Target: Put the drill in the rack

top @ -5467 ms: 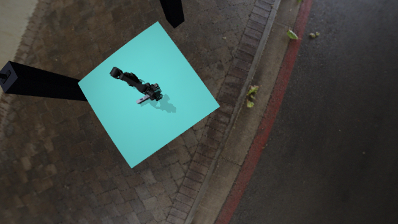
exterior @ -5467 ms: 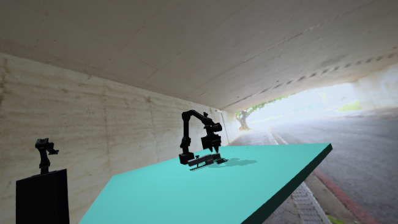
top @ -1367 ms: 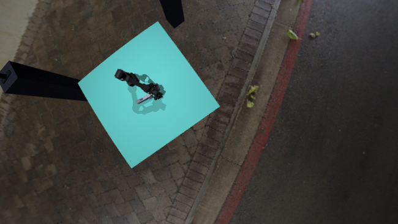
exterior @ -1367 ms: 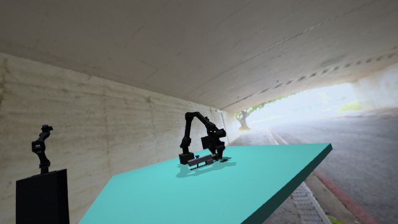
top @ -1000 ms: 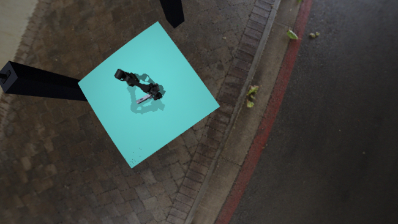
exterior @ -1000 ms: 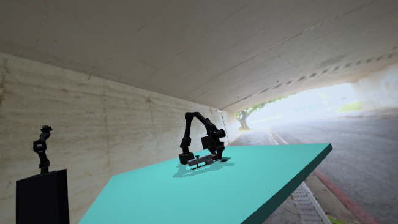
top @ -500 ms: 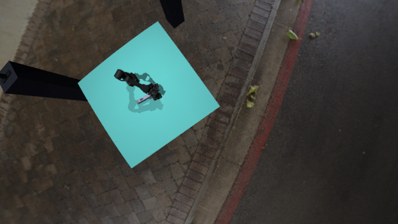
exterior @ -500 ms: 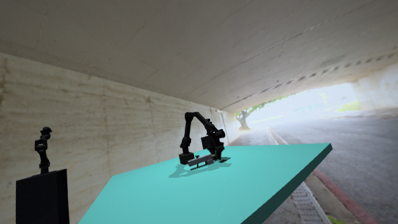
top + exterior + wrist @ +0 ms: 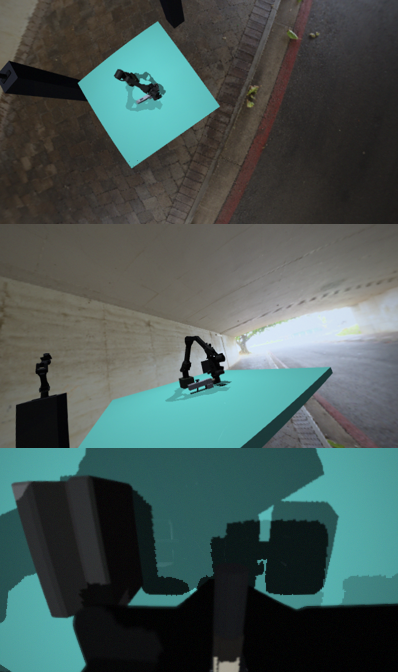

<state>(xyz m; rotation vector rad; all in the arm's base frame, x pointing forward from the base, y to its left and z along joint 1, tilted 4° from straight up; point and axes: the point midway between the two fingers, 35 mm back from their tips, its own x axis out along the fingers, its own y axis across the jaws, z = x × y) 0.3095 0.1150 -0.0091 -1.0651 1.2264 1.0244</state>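
The drill is 4 cm to the right of my gripper tip, 3 cm above it and 1 cm behind it. Round my gripper tip: small block (7 cm behind, 4 cm to the left, 1 cm above); long grey fixture (14 cm to the right, 3 cm behind, 3 cm above).
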